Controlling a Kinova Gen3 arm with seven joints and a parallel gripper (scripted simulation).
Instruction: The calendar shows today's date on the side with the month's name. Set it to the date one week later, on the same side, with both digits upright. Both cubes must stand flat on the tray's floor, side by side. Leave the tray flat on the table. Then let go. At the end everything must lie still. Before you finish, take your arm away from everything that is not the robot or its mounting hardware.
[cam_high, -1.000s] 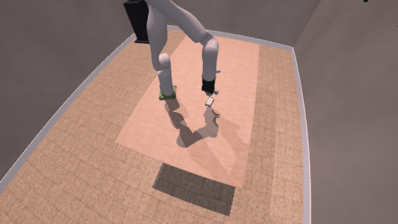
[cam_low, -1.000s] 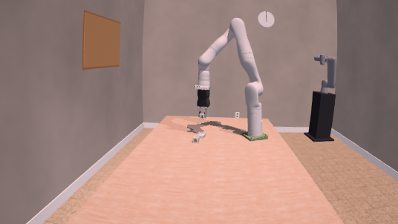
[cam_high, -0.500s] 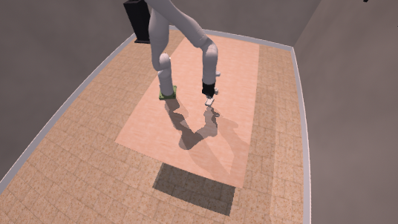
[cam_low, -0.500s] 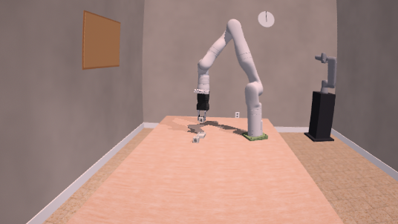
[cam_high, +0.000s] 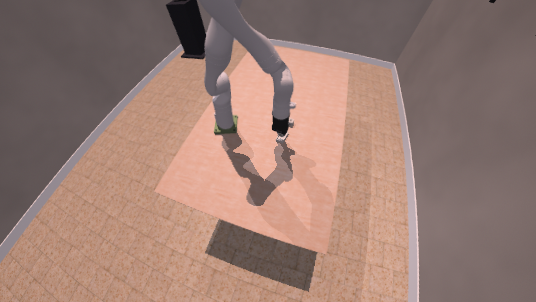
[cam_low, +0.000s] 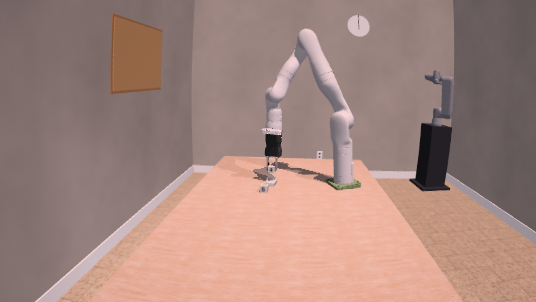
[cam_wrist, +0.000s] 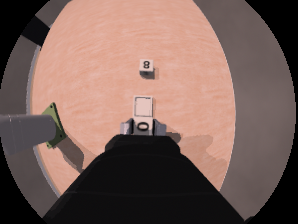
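My hand is 7 cm above the tray and 2 cm to the right of it.
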